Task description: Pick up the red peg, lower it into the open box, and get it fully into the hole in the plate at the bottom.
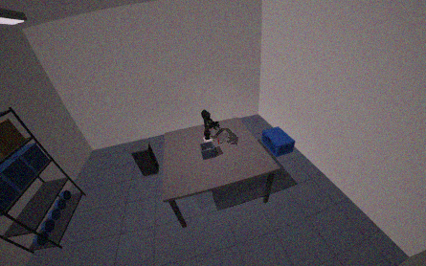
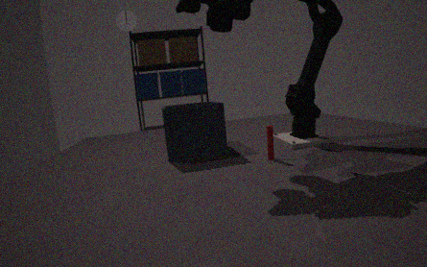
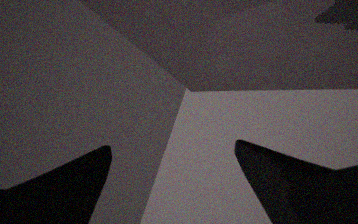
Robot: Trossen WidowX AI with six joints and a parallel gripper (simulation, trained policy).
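My gripper tip is 15 cm past the red peg, 4 cm to the right of it and 31 cm above it.
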